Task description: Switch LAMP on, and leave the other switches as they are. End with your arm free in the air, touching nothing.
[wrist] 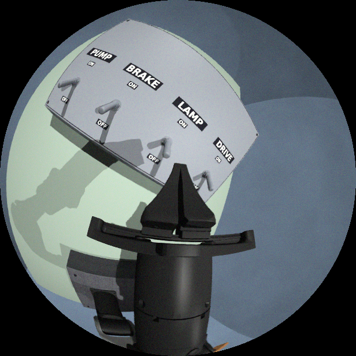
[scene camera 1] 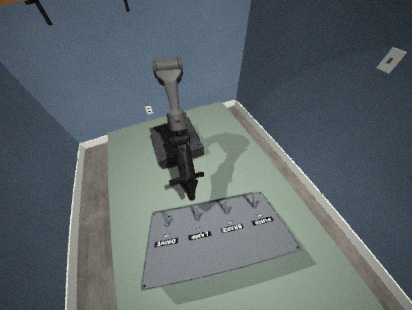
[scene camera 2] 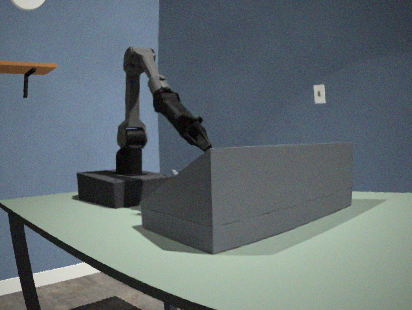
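A grey sloped switch panel [scene camera 1: 220, 265] [scene camera 2: 280, 185] [wrist: 175, 65] carries a row of toggle levers. The LAMP lever [scene camera 1: 198, 214] [wrist: 167, 146] leans to its OFF side, away from its ON label [wrist: 182, 123]. The DRIVE lever [scene camera 1: 167, 219] [wrist: 207, 181], BRAKE lever [scene camera 1: 226, 206] [wrist: 109, 107] and PUMP lever [scene camera 1: 252, 201] [wrist: 69, 83] also lean to the OFF side. My gripper [scene camera 1: 192, 198] [scene camera 2: 208, 148] [wrist: 178, 169] is shut and empty. Its tip is near the panel's lower edge, close to the LAMP lever; contact cannot be told. It partly hides the DRIVE OFF label in the wrist view.
The panel stands on the green table [scene camera 1: 132, 175] [scene camera 2: 90, 230]. The arm's dark base block [scene camera 1: 162, 156] [scene camera 2: 97, 190] stands behind my gripper, across from the panel's lever side. Blue walls surround the table, and an orange shelf [scene camera 2: 30, 67] is mounted on one wall.
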